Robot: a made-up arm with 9 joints. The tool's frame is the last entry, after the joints.
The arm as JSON. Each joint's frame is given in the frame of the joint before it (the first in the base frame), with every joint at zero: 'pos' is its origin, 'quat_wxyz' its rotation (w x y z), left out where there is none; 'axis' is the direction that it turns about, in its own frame. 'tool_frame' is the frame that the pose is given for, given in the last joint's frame.
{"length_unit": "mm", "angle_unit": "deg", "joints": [
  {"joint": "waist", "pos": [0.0, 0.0, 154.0], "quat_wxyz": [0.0, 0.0, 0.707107, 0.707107], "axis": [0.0, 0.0, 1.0]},
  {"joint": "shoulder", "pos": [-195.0, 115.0, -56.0], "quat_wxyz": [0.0, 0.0, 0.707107, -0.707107], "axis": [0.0, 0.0, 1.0]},
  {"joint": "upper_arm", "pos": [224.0, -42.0, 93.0], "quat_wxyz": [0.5, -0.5, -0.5, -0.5], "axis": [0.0, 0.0, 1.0]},
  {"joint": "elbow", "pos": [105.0, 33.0, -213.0], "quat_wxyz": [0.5, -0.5, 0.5, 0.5], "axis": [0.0, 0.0, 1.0]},
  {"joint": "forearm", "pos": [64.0, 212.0, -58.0], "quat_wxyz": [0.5, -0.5, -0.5, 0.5], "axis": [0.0, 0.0, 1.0]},
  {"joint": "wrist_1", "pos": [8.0, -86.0, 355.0], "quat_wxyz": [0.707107, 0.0, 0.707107, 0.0], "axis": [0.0, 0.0, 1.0]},
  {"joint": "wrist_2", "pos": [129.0, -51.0, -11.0], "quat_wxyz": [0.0, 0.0, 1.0, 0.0], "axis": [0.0, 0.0, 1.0]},
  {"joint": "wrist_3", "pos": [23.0, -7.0, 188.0], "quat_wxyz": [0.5, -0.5, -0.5, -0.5], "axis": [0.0, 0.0, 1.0]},
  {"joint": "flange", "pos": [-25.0, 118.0, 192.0], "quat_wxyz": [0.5, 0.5, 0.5, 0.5], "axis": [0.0, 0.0, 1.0]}
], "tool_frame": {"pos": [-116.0, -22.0, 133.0], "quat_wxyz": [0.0, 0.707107, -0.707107, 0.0]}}
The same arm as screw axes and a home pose.
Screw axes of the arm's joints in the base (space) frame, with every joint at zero. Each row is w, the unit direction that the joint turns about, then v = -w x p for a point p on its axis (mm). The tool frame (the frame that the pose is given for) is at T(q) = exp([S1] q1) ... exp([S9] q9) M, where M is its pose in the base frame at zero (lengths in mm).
S1 = (0, 1, 0, -154, 0, 0)
S2 = (0, 0, -1, 56, 195, 0)
S3 = (0, -1, 0, 176, 0, -419)
S4 = (1, 0, 0, 0, 71, -199)
S5 = (0, -1, 0, 283, 0, -394)
S6 = (0, 0, 1, -92, -480, 0)
S7 = (0, 0, -1, -37, 531, 0)
S8 = (-1, 0, 0, 0, -92, 14)
S9 = (0, 0, -1, 104, 346, 0)
M: xyz 368 12 -16 (mm) quaternion w x y z 1 0 0 0

